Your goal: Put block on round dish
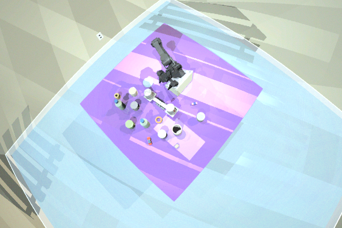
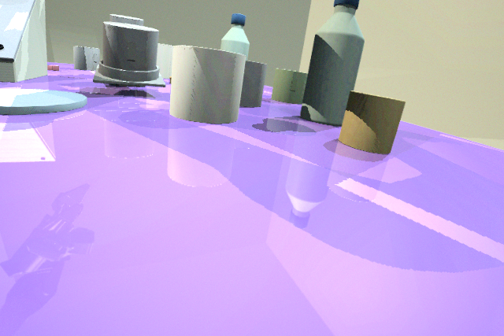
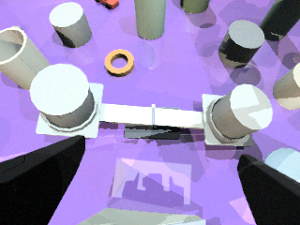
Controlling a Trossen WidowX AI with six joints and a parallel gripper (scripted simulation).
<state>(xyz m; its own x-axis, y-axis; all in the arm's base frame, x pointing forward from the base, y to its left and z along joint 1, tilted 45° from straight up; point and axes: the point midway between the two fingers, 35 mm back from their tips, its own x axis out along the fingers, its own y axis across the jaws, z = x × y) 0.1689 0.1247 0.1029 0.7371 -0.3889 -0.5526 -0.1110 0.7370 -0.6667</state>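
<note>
Now: gripper tip 11 cm short of the pale block, 11 cm to the left of it and 19 cm above it. The rest, counted from my gripper tip: small balance (9 cm ahead, 2 cm to the left, 20 cm below); then red toy car (37 cm ahead, 21 cm to the left, 21 cm below); then pale blue round dish (4 cm ahead, 23 cm to the right, 22 cm below).
</note>
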